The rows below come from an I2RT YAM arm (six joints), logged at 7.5 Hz.
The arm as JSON. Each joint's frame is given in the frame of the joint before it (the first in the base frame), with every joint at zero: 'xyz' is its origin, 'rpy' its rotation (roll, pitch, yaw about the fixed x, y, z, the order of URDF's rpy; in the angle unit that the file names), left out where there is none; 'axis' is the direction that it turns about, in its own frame. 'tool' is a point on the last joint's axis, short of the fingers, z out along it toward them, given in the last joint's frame.
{
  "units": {
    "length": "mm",
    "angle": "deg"
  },
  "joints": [
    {
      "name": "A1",
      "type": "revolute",
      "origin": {
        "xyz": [
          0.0,
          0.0,
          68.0
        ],
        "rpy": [
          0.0,
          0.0,
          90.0
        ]
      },
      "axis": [
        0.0,
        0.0,
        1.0
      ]
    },
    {
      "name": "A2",
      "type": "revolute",
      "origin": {
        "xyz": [
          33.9,
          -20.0,
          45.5
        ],
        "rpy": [
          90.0,
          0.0,
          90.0
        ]
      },
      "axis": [
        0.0,
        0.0,
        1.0
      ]
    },
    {
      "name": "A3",
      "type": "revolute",
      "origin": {
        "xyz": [
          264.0,
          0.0,
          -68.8
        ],
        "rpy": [
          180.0,
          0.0,
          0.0
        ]
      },
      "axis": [
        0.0,
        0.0,
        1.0
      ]
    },
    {
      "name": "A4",
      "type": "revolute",
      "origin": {
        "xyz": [
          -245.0,
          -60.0,
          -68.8
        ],
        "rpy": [
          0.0,
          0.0,
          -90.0
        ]
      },
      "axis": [
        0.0,
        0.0,
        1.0
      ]
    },
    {
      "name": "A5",
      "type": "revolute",
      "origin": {
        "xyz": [
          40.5,
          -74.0,
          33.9
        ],
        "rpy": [
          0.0,
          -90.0,
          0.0
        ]
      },
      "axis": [
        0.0,
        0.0,
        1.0
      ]
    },
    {
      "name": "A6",
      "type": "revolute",
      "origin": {
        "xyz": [
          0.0,
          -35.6,
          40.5
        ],
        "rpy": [
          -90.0,
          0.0,
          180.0
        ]
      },
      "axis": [
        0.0,
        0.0,
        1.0
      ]
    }
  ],
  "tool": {
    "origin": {
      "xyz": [
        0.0,
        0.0,
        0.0
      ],
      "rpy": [
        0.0,
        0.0,
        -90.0
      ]
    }
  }
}
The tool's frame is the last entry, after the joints.
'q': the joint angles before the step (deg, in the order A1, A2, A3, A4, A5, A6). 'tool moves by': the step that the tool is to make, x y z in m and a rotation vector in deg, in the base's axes. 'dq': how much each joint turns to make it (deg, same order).
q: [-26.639, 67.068, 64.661, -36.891, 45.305, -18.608]
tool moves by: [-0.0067, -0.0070, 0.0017, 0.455, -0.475, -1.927]
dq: [-2.293, -0.313, 0.270, -0.625, -0.678, 0.354]
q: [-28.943, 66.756, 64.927, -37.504, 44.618, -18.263]
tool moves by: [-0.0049, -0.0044, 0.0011, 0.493, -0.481, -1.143]
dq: [-1.582, -0.277, 0.163, -0.498, -0.762, 0.331]
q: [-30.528, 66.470, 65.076, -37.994, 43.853, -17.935]
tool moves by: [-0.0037, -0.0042, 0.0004, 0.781, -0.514, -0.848]
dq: [-1.442, -0.034, 0.230, -0.553, -1.053, 0.471]
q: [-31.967, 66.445, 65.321, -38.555, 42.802, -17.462]
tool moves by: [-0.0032, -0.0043, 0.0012, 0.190, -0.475, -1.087]
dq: [-1.339, 0.027, 0.276, -0.099, -0.460, 0.217]
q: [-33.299, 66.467, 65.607, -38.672, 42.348, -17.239]
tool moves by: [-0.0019, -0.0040, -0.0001, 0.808, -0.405, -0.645]
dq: [-1.161, 0.319, 0.357, -0.474, -0.970, 0.483]
